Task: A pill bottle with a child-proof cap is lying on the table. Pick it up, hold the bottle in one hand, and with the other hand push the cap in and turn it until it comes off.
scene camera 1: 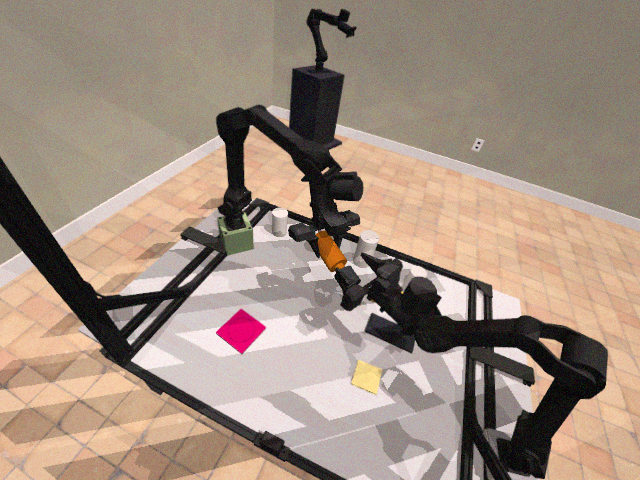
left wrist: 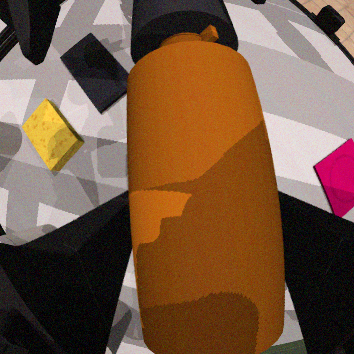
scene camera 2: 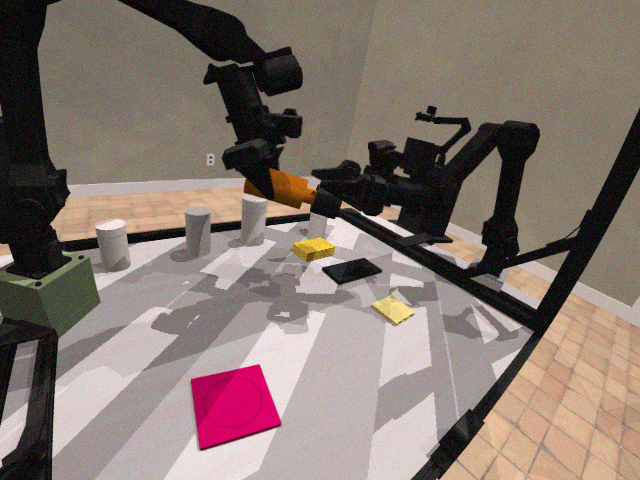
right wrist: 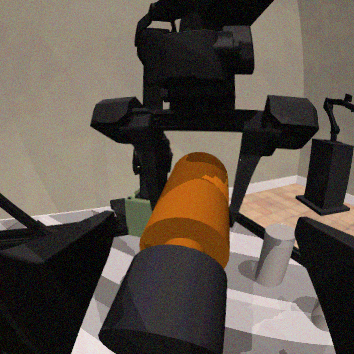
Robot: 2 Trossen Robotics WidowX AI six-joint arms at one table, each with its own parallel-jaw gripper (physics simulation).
Scene:
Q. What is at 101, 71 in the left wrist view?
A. A dark pad.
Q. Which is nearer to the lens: the orange pill bottle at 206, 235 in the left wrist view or the dark cap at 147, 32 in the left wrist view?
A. The orange pill bottle.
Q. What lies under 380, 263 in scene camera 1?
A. My right gripper.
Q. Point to an orange pill bottle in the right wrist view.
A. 192, 210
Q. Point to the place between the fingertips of my right gripper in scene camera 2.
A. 315, 177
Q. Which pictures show the dark pad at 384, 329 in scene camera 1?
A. Scene camera 1, the left wrist view and scene camera 2 only.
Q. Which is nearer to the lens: the dark pad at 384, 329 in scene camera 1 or the orange pill bottle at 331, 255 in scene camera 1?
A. The orange pill bottle.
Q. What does the dark pad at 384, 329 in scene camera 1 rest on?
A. The table.

